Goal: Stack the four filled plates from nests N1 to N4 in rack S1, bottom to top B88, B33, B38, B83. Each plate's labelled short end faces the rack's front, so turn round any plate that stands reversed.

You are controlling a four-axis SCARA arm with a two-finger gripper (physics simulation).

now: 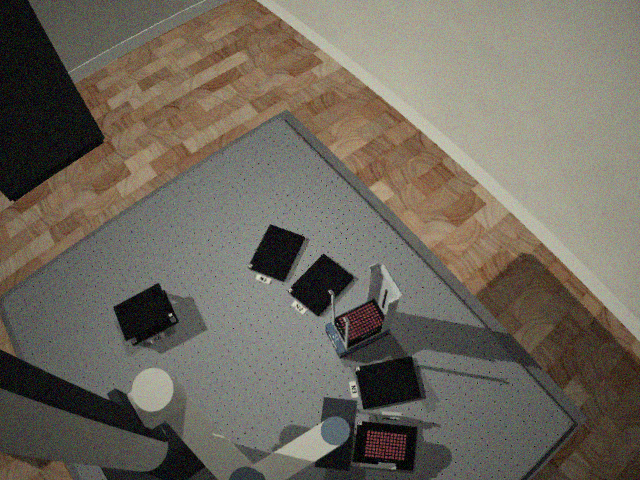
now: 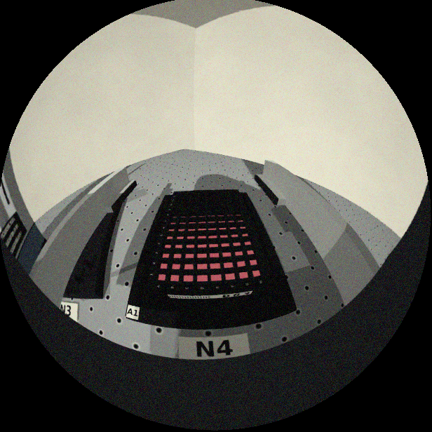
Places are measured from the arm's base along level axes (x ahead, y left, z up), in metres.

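Pixels of known places: gripper, fingertip midpoint: [image 1: 398, 441]; arm's base, link origin: [image 1: 146, 446].
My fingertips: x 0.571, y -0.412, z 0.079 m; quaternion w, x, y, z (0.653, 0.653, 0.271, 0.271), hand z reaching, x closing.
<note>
For each thing: its middle in the pictures, then the offset to it from my fingertips. Level surfaces: height alone.
- N2, body centre: [image 1: 320, 283] dz -0.055, dx +0.131, dy +0.500 m
- N3, body centre: [image 1: 388, 382] dz -0.055, dx +0.093, dy +0.145 m
- black block, body centre: [image 1: 145, 314] dz -0.031, dx -0.356, dy +0.739 m
- table, surface height: dz -0.066 m
My gripper [image 1: 385, 440] [image 2: 192, 168] is open, one finger beyond each long side of the red-welled plate [image 1: 385, 445] [image 2: 212, 250] at nest N4. Nothing is between the fingers. The plate's label strip is at the end near the N4 tag [image 2: 214, 348]; its code is too blurred to read surely. Rack S1 has a blue front [image 1: 334, 339] [image 2: 34, 246] and a pale upright back [image 1: 388, 290]. A red-welled plate [image 1: 361, 321] [image 2: 12, 234] lies in it; its code is not readable here. Nests N1 [image 1: 277, 253], N2 [image 1: 321, 285] and N3 [image 1: 390, 383] [image 2: 91, 260] look black, without red wells.
Thin upright posts [image 1: 331, 304] rise at the rack's front. Nest N3 is directly beside N4, between it and the rack. Another black block [image 1: 145, 313] stands at the left. The arm's pale link [image 1: 299, 448] crosses the table [image 1: 232, 206] at the bottom.
</note>
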